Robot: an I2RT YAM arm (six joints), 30 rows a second.
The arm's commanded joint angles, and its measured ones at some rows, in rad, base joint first. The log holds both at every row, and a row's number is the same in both.
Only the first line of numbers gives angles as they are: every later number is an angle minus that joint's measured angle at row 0.
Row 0, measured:
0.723 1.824 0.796 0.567 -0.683 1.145
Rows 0 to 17, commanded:
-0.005 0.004 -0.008 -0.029 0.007 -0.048
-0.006 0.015 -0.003 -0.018 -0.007 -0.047
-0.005 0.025 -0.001 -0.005 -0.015 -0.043
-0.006 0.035 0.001 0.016 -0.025 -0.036
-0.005 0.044 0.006 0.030 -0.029 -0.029
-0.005 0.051 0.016 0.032 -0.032 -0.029
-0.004 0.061 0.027 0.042 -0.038 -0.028
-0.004 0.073 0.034 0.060 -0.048 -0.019
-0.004 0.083 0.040 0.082 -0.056 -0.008
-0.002 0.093 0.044 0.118 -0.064 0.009
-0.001 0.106 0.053 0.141 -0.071 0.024
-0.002 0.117 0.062 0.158 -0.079 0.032
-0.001 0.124 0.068 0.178 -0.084 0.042
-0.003 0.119 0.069 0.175 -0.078 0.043
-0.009 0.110 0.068 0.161 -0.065 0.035
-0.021 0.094 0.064 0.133 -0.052 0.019
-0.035 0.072 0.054 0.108 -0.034 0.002
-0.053 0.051 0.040 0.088 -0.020 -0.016
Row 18, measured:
-0.018 0.104 0.046 0.098 -0.051 0.006
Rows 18 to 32, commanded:
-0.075 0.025 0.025 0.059 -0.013 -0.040
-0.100 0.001 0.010 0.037 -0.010 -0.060
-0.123 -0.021 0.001 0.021 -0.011 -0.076
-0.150 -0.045 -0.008 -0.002 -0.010 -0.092
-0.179 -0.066 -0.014 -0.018 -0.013 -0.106
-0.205 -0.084 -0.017 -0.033 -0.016 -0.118
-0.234 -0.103 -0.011 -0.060 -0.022 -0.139
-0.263 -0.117 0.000 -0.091 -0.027 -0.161
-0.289 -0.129 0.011 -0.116 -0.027 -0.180
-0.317 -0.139 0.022 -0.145 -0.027 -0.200
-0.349 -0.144 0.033 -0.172 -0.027 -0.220
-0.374 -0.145 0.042 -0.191 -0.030 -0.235
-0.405 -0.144 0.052 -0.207 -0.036 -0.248
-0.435 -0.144 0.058 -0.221 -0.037 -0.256
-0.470 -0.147 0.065 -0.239 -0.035 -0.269
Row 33, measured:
-0.408 -0.133 0.037 -0.140 -0.033 -0.198
